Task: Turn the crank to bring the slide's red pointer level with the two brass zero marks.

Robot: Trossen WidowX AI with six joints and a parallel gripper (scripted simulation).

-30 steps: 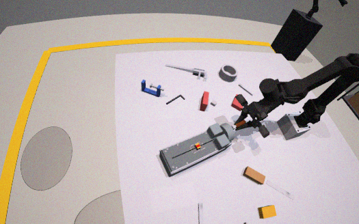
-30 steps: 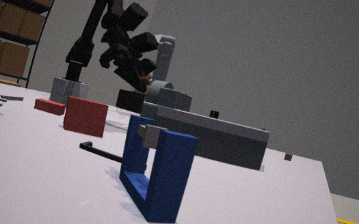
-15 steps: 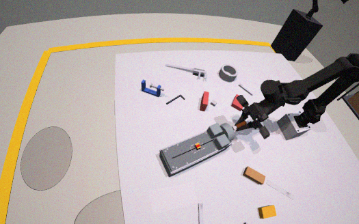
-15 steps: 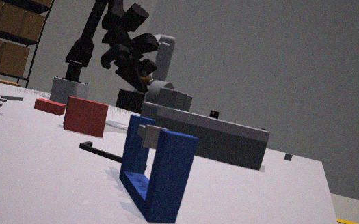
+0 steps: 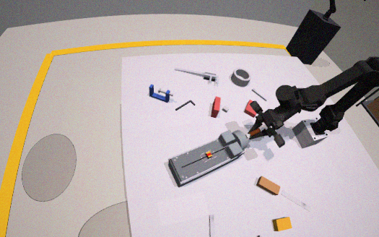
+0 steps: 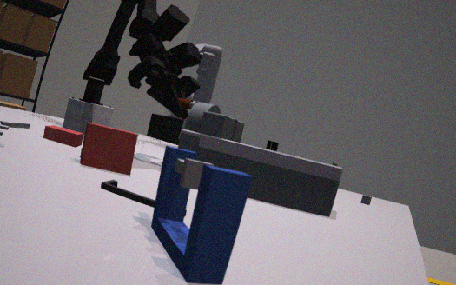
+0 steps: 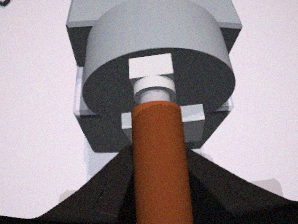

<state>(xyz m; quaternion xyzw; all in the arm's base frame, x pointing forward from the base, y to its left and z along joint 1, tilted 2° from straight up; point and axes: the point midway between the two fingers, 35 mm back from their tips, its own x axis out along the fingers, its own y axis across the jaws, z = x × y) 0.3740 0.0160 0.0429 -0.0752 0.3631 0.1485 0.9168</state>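
Now: the crank handle 20 mm behind my gripper tip, 10 mm to the right of it and 20 mm above it. From my gripper tip the other things lie so: tan block 80 mm behind, 180 mm to the left, 80 mm below; then red pointer 160 mm ahead, 50 mm to the left, 10 mm below; then black hex key 190 mm ahead, 220 mm to the right, 90 mm below.
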